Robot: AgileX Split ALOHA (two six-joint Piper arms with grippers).
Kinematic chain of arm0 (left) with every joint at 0, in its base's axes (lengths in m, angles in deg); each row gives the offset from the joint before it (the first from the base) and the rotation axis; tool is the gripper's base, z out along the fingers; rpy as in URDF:
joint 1: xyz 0 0 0.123 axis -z
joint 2: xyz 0 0 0 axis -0.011 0.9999 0
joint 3: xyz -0.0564 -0.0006 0.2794 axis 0.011 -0.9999 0
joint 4: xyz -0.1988 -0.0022 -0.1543 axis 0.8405 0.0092 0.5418
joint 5: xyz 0 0 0 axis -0.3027 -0.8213 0.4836
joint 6: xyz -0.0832 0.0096 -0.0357 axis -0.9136 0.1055 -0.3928
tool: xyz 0 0 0 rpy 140.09 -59.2 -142.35
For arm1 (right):
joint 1: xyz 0 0 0.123 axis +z
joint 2: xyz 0 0 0 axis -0.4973 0.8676 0
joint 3: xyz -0.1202 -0.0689 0.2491 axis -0.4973 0.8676 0
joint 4: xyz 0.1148 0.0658 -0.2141 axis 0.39 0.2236 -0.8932
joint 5: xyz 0 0 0 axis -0.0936 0.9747 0.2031
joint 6: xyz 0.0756 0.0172 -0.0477 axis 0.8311 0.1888 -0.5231
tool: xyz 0 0 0 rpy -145.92 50.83 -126.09
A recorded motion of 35 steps. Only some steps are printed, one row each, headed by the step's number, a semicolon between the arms.
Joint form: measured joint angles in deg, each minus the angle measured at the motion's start. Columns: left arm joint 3, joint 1, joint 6, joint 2, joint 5, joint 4; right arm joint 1, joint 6, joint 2, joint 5, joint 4, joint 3.
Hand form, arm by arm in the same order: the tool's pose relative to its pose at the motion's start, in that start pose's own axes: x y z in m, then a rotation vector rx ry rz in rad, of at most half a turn. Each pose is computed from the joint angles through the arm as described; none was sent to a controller.
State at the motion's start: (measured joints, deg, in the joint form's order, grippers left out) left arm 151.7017 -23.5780 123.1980 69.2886 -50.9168 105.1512; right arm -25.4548 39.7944 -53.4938 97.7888 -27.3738 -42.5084
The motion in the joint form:
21: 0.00 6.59 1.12 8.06 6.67 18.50; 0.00 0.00 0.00 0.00 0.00 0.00
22: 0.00 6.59 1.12 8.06 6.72 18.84; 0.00 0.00 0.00 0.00 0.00 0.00
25: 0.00 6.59 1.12 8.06 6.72 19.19; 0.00 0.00 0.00 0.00 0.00 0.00
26: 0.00 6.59 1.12 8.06 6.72 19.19; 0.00 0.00 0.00 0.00 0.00 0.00
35: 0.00 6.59 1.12 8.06 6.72 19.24; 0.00 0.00 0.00 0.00 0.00 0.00
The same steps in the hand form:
21: 0.0030 0.0195 0.0623 -0.0079 -0.1270 -0.2027; 0.0000 0.0000 0.0000 0.0000 0.0000 0.0000
22: 0.0025 0.0196 0.0622 -0.0075 -0.1320 -0.2060; 0.0000 0.0000 0.0000 0.0000 0.0000 0.0000
25: 0.0021 0.0195 0.0622 -0.0062 -0.1370 -0.2093; 0.0000 0.0000 0.0000 0.0000 0.0000 0.0000
26: 0.0021 0.0195 0.0622 -0.0062 -0.1370 -0.2093; 0.0000 0.0000 0.0000 0.0000 0.0000 0.0000
35: 0.0020 0.0195 0.0622 -0.0060 -0.1377 -0.2098; 0.0000 0.0000 0.0000 0.0000 0.0000 0.0000

